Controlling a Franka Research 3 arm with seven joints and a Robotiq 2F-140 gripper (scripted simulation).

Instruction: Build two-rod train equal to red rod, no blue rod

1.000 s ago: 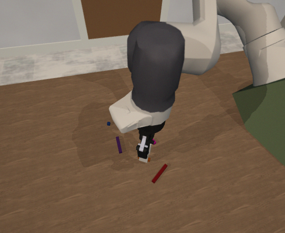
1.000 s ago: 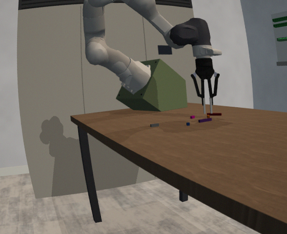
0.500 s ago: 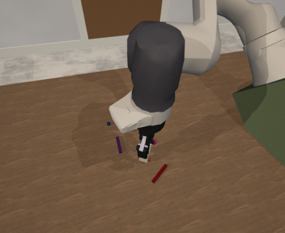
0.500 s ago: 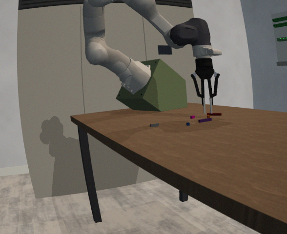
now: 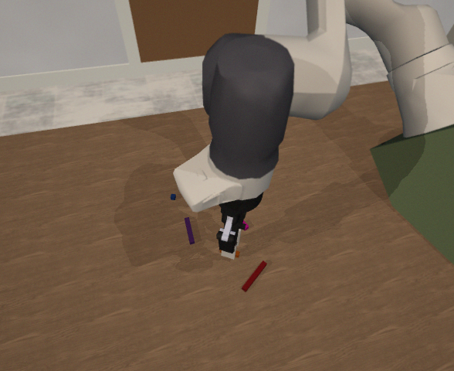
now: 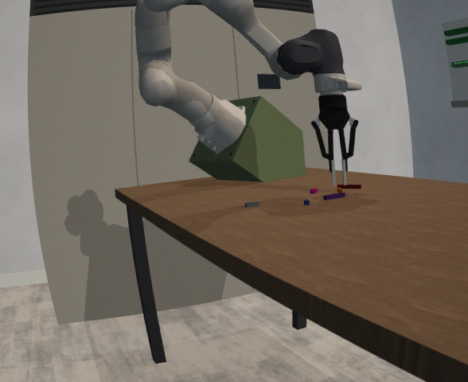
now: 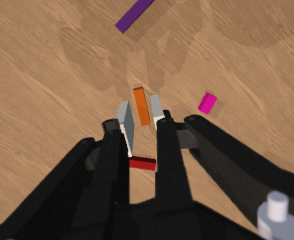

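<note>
Now: the orange rod 50 mm below my hand. From my hand the other things lie so: red rod (60 mm to the left, 50 mm below, 20 mm behind); then purple rod (80 mm to the right, 60 mm ahead, 50 mm below); then magenta rod (50 mm below, 50 mm behind, 40 mm to the right).
</note>
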